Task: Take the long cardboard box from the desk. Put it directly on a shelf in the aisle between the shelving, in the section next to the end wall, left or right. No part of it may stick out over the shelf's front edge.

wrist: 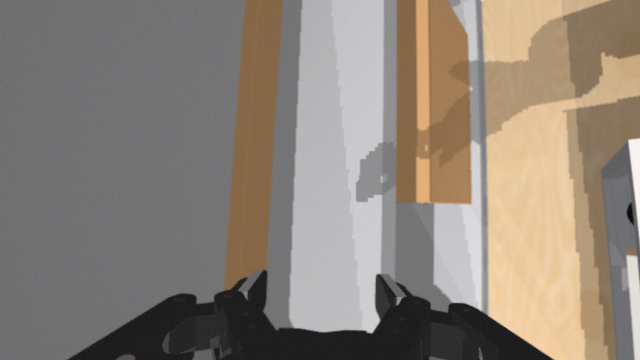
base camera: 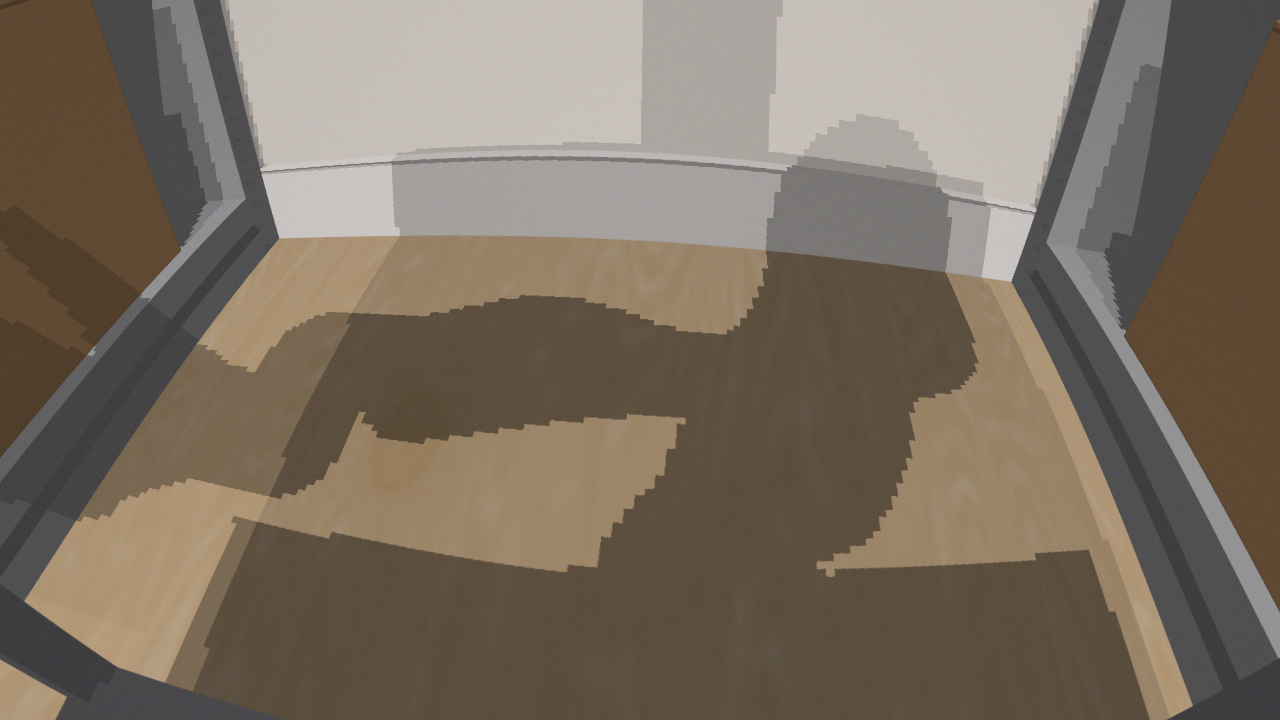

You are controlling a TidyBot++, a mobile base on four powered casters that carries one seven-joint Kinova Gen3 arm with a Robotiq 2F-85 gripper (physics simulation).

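Frame: origin at the arm's base, x ahead, y left, z up, level; metres.
Seen in the pictures: gripper, fingertip midpoint: (wrist: 321, 288).
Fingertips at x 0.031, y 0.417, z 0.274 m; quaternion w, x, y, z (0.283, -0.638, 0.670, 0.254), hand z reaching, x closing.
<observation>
A point is followed by its place in that frame.
The long cardboard box (wrist: 256, 130) {x 0.204, y 0.666, z 0.173 m} shows in the wrist view as a narrow brown strip, left of centre. It lies lengthwise on a grey shelf (wrist: 125, 150) {x 0.185, y 0.908, z 0.316 m}, about parallel to the shelf's front edge, with a strip of grey to its right. Its near end is hidden behind the left finger, and its far end runs out of the view. My gripper (wrist: 321, 288) {x 0.031, y 0.417, z 0.274 m} is open and empty at the bottom of the wrist view, to the right of the box, with the left finger overlapping the box's near part in the picture. The long box does not show in the base view.
The end wall (base camera: 447, 80) {x 0.672, y 0.200, z -0.230 m} stands ahead. Shelving posts (base camera: 234, 107) {x 0.650, y 0.436, z -0.223 m} (base camera: 1074, 125) {x 0.619, y -0.379, z -0.201 m} rise left and right of the wooden floor (base camera: 501, 501) {x 0.349, y 0.093, z -0.397 m} (wrist: 530, 200) {x 0.097, y 0.366, z -0.397 m}, with brown boxes (base camera: 71, 152) {x 0.457, y 0.463, z -0.175 m} (base camera: 1208, 232) {x 0.430, y -0.392, z -0.197 m} on both sides. Another brown box (wrist: 450, 175) {x 0.145, y 0.474, z -0.161 m} lies lower, on the right. Part of the base (wrist: 615, 200) {x 0.093, y 0.237, z -0.281 m} shows at the right edge.
</observation>
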